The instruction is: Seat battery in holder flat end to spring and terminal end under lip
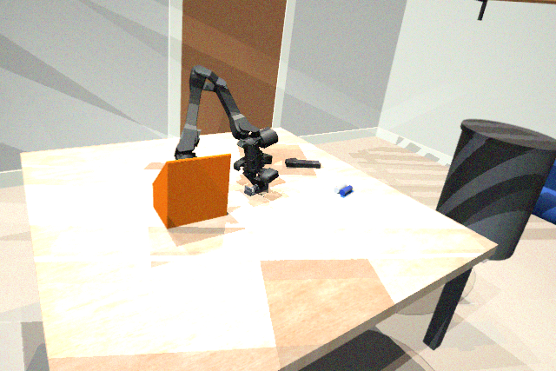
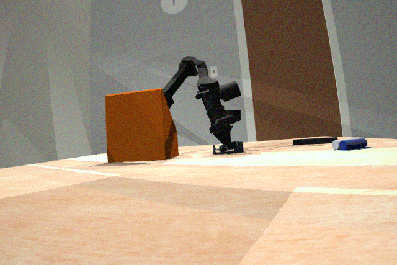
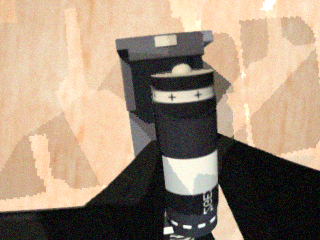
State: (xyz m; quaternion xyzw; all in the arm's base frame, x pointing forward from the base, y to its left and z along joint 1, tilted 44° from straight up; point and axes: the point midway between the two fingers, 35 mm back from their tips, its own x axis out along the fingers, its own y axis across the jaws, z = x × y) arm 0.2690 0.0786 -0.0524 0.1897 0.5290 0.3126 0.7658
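Now: the battery 10 mm above my gripper tip.
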